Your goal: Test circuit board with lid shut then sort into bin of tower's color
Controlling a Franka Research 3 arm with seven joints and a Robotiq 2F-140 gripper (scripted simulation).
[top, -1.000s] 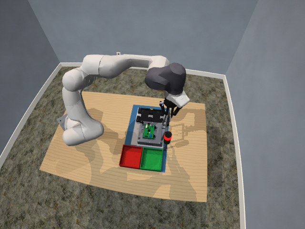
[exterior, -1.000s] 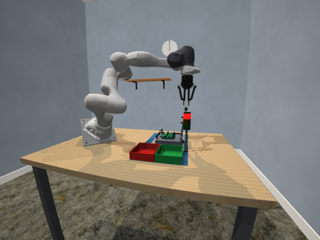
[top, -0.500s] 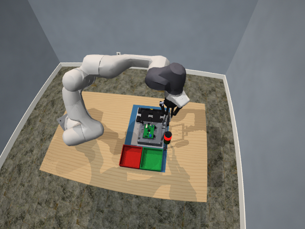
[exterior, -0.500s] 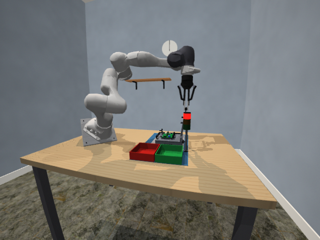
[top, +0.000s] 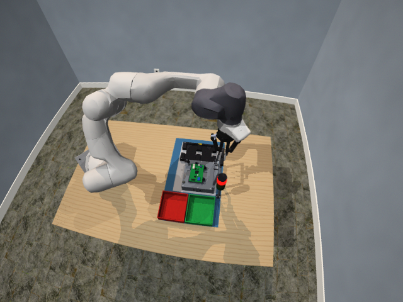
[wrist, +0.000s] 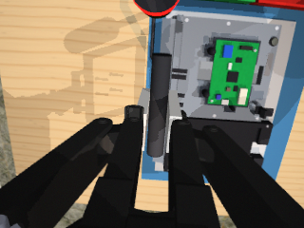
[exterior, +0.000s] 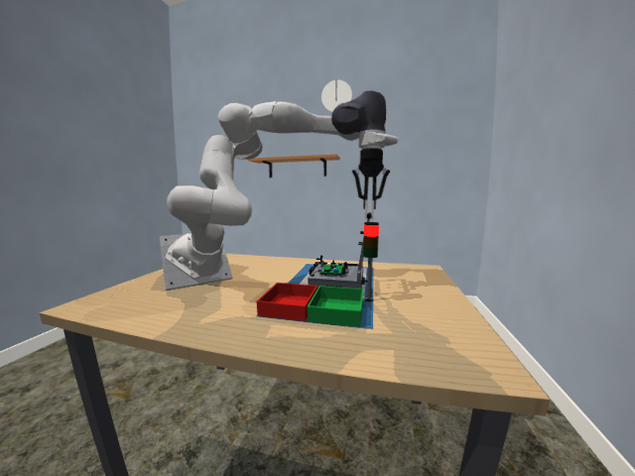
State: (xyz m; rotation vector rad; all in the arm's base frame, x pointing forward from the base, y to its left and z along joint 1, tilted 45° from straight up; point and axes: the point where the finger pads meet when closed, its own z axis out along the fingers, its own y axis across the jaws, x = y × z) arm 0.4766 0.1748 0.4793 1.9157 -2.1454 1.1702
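Now: the green circuit board 220 mm below my hand, 120 mm behind it and 30 mm to the left of it. The rest, counted from my hand: tester plate 220 mm below, 120 mm behind, 40 mm to the left; then clear lid 110 mm below, 10 mm behind; then green bin 280 mm below, 170 mm to the right, 130 mm behind.
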